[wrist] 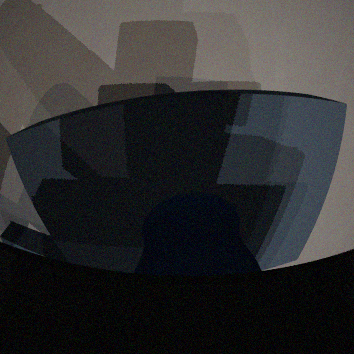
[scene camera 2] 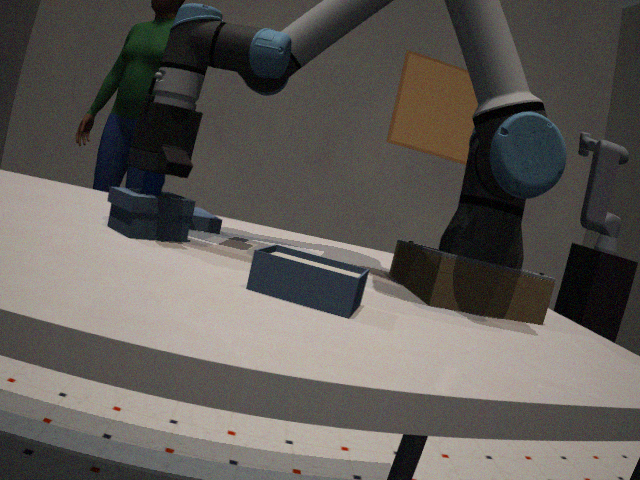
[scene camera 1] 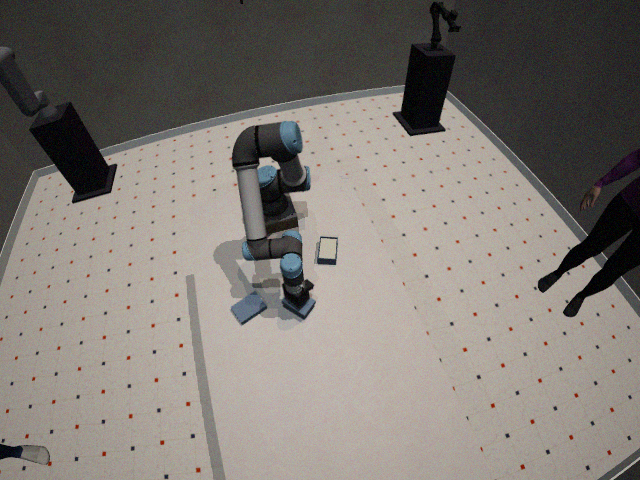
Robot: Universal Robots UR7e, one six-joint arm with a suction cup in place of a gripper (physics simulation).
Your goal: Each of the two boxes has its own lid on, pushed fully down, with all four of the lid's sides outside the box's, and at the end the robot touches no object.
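Places are measured from the arm's base along level axes (x left, y back, z up), in metres.
Where they show: hand, its tool point: [wrist: 189, 211] [scene camera 2: 149, 201]; arm's base, origin of its link: [scene camera 2: 480, 259] [scene camera 1: 273, 205].
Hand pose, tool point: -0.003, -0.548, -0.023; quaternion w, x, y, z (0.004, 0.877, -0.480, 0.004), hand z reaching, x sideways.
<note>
Each offset is from my tool point to the centre of the thing, as dx, dy, dz.
My suction cup [scene camera 2: 147, 184] [wrist: 192, 237] points down and is in contact with the top of a blue-grey lid @(+0.003, +0.003, +0.001) [scene camera 1: 306, 310] [scene camera 2: 129, 200] [wrist: 305, 145]. This lid is on a blue-grey box @(+0.001, +0.006, -0.030) [scene camera 2: 129, 225], whose lower walls show beneath the lid's rim in scene camera 2. Whether all four sides are outside the walls and fully down cannot be told. A second box @(+0.199, +0.239, -0.028) [scene camera 1: 320, 259] [scene camera 2: 305, 285] stands open near the robot base, with a cream block inside. The other lid @(-0.212, +0.052, -0.038) [scene camera 1: 248, 308] [scene camera 2: 207, 222] lies on the table beside the lidded box.
The arm's brown base block [scene camera 1: 283, 224] [scene camera 2: 475, 289] stands behind the open box. Black pedestals [scene camera 1: 72, 149] [scene camera 1: 428, 85] with other arms stand at the far edge. A person [scene camera 2: 142, 67] is behind the table, and another person's legs [scene camera 1: 599, 248] show at the right.
</note>
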